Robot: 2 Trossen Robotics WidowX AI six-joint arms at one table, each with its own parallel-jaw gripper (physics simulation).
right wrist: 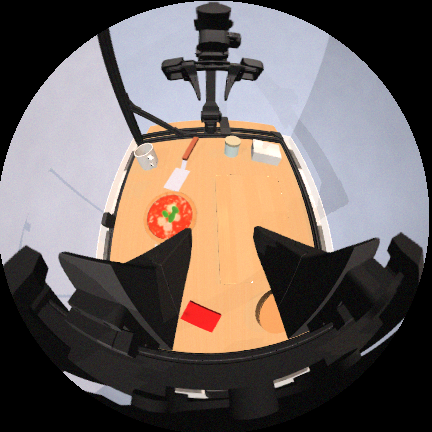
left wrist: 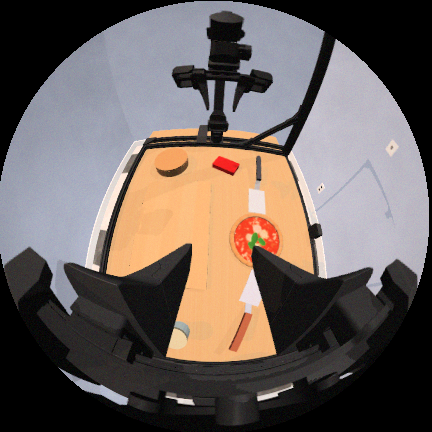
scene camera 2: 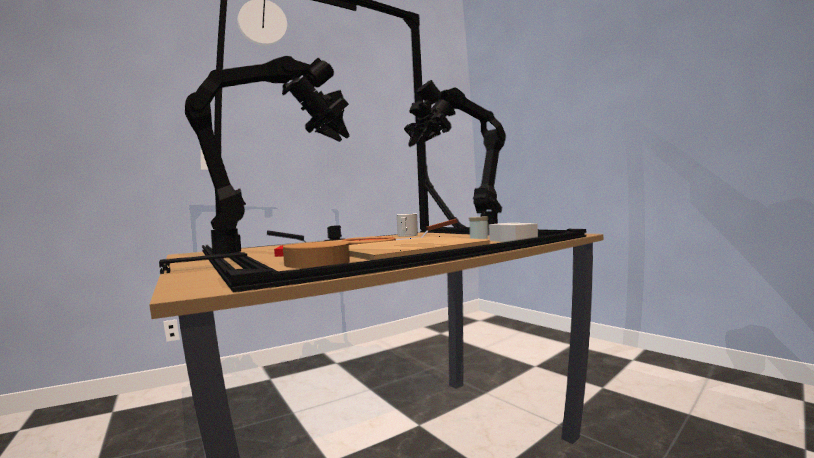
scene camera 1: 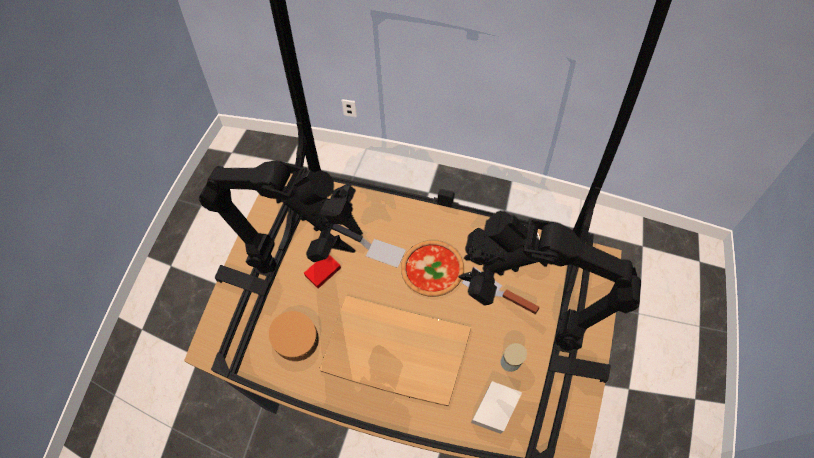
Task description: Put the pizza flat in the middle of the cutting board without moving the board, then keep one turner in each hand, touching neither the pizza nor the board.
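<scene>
The pizza [scene camera 1: 421,279] [left wrist: 245,227] [right wrist: 160,215] lies flat on the table between two turners, behind the bare cutting board [scene camera 1: 398,353] [left wrist: 175,230] [right wrist: 245,225] and apart from it. The black-handled turner [scene camera 1: 385,252] [left wrist: 257,201] lies left of the pizza in scene camera 1. The brown-handled turner [scene camera 1: 520,301] [left wrist: 241,331] [right wrist: 177,179] lies right of it, its blade partly hidden by my left arm. My left gripper [scene camera 2: 410,139] [left wrist: 222,250] [right wrist: 212,99] and my right gripper [scene camera 2: 343,137] [right wrist: 222,232] [left wrist: 220,109] are open, empty, pointing downward high above the table.
A red block [scene camera 1: 322,271] [right wrist: 201,316] lies near the black-handled turner. A round wooden piece [scene camera 1: 292,334] stands left of the board. A jar [scene camera 1: 514,355] and a white box [scene camera 1: 497,405] stand right of it. A mug [scene camera 2: 406,225] [right wrist: 146,156] stands near the brown-handled turner.
</scene>
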